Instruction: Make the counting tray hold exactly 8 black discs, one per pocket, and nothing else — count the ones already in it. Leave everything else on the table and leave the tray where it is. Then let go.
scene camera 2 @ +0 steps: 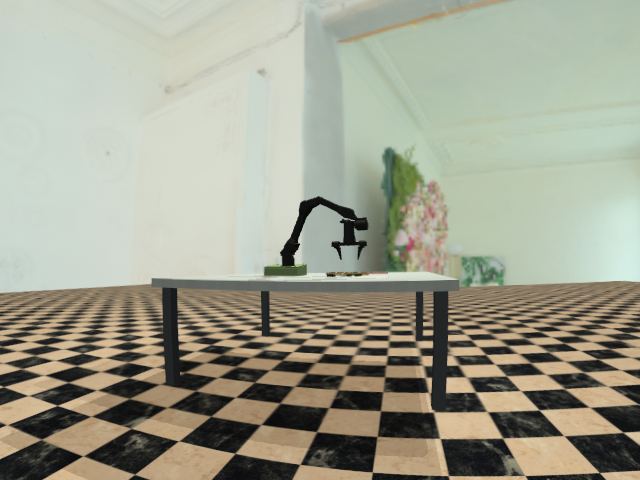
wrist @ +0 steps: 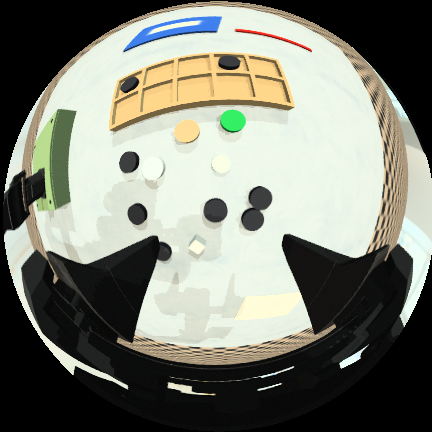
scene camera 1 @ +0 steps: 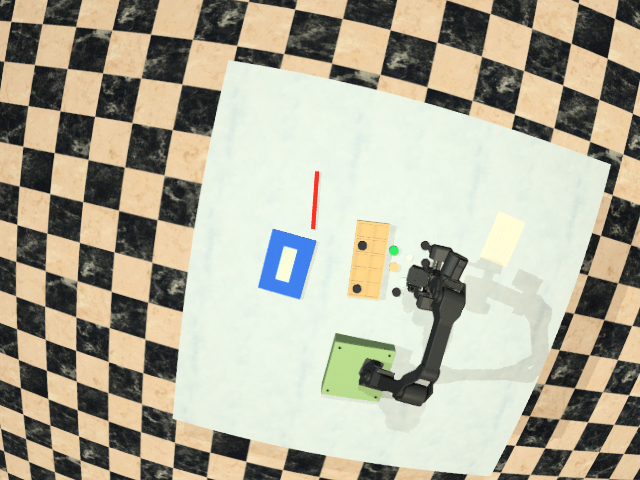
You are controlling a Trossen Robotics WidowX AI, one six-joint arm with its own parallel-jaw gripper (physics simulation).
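The tan counting tray [scene camera 1: 373,268] [wrist: 232,88] has two rows of pockets. Two of its pockets, both in the row farther from the gripper in the wrist view, hold black discs [scene camera 1: 362,245] [scene camera 1: 356,288] [wrist: 129,84] [wrist: 229,62]. Several loose black discs [wrist: 129,162] [wrist: 137,214] [wrist: 215,210] [wrist: 260,198] [wrist: 252,219] [wrist: 163,251] lie on the table beside the tray; two are close together, and one is partly hidden by the left finger. My gripper [scene camera 1: 432,276] [scene camera 2: 349,258] [wrist: 221,241] is open and empty, pointing down, high above the table beside the loose discs.
Near the tray lie a green disc [scene camera 1: 393,250] [wrist: 233,121], a tan disc [scene camera 1: 393,267] [wrist: 187,131], a white disc [wrist: 153,168], a small cream disc [scene camera 1: 409,257] [wrist: 221,164] and a pale cube [wrist: 197,246]. A blue frame [scene camera 1: 269,263], red bar [scene camera 1: 314,200] and cream card [scene camera 1: 504,239] lie farther out.
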